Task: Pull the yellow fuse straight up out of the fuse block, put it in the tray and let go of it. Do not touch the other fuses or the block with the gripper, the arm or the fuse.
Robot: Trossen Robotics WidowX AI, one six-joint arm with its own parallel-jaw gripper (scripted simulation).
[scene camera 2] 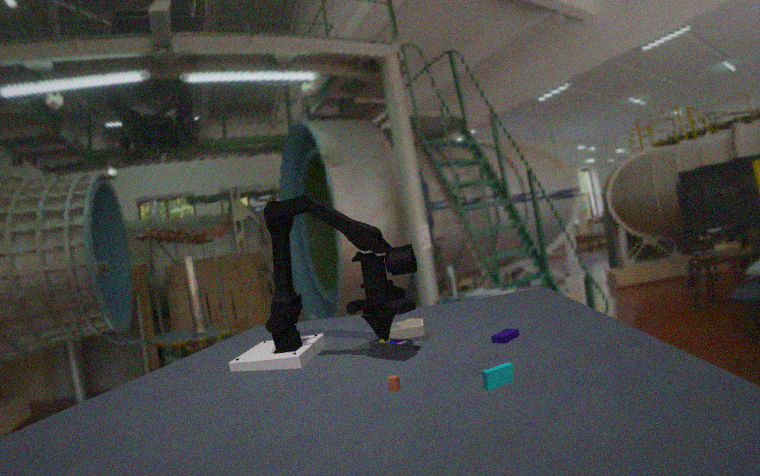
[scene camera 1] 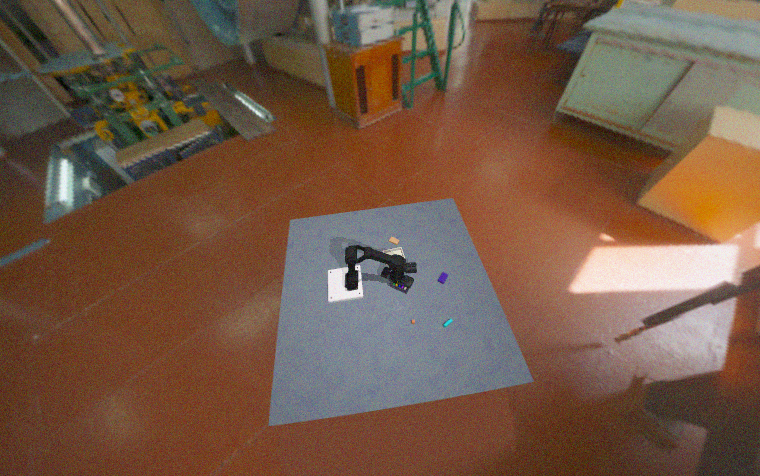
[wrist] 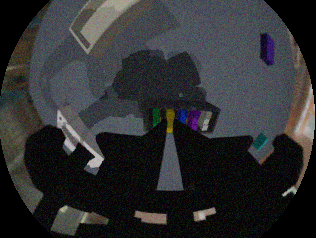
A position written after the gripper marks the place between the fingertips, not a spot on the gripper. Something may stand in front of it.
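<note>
The gripper (scene camera 2: 384, 340) is in view, and the same gripper (wrist: 169, 122) can be seen as well.
</note>
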